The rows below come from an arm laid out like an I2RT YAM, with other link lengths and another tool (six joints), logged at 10 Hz.
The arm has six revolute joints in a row. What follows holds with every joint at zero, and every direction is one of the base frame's.
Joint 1 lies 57.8 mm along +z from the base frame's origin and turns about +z.
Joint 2 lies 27.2 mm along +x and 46.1 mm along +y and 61.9 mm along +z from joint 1 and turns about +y.
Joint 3 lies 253.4 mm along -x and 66.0 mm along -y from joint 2 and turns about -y.
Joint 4 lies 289.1 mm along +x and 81.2 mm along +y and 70.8 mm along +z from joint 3 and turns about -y.
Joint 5 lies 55.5 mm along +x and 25.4 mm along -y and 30.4 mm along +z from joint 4 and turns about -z.
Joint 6 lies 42.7 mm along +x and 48.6 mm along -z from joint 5 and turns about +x.
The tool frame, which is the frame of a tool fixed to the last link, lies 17.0 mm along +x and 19.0 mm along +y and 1.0 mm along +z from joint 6; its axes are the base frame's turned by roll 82.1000, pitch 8.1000 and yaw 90.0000 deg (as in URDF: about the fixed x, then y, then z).
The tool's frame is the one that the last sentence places.
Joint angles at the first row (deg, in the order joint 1, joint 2, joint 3, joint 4, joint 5, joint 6):
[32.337, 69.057, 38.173, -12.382, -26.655, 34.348]
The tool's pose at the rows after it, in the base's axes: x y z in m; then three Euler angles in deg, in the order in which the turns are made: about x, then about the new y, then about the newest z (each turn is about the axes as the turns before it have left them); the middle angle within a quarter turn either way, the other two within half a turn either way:
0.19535 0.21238 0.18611 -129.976 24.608 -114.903
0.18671 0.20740 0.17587 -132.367 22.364 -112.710
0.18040 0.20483 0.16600 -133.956 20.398 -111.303
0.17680 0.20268 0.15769 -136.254 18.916 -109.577
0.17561 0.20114 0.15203 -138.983 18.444 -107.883
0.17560 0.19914 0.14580 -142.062 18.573 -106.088
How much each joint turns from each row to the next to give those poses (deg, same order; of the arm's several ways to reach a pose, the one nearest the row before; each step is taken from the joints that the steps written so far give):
[0.001, -2.121, -2.076, -3.257, 1.487, 0.153]
[0.001, -0.808, -1.881, -2.294, -0.480, -0.064]
[0.173, 0.021, -1.508, -1.028, -0.482, -0.089]
[0.086, 0.591, -0.742, -1.443, 0.327, -0.001]
[0.133, 0.700, -0.131, -1.441, 1.444, 0.264]
[0.043, 0.810, -0.173, -1.029, 2.098, 0.437]

